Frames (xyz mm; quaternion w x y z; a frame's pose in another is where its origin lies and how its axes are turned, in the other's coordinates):
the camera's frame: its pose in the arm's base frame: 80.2 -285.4 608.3 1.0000 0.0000 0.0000 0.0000
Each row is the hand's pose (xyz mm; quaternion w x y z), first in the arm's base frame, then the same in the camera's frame.
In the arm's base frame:
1: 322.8 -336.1 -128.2 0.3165 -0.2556 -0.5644 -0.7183
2: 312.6 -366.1 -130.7 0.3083 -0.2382 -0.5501 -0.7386
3: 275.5 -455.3 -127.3 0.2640 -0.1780 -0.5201 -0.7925
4: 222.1 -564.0 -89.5 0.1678 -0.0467 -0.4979 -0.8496
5: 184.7 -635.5 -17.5 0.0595 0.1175 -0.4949 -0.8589
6: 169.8 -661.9 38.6 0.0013 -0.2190 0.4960 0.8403
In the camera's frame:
1: 242.6 -50.7 -736.5 0.3165 -0.2556 -0.5644 -0.7183
2: 232.4 -80.7 -739.0 0.3083 -0.2382 -0.5501 -0.7386
3: 195.3 -169.9 -735.6 0.2640 -0.1780 -0.5201 -0.7925
4: 141.9 -278.6 -697.8 0.1678 -0.0467 -0.4979 -0.8496
5: 104.5 -350.1 -625.8 0.0595 0.1175 -0.4949 -0.8589
6: 89.6 -376.5 -569.7 0.0013 -0.2190 0.4960 0.8403

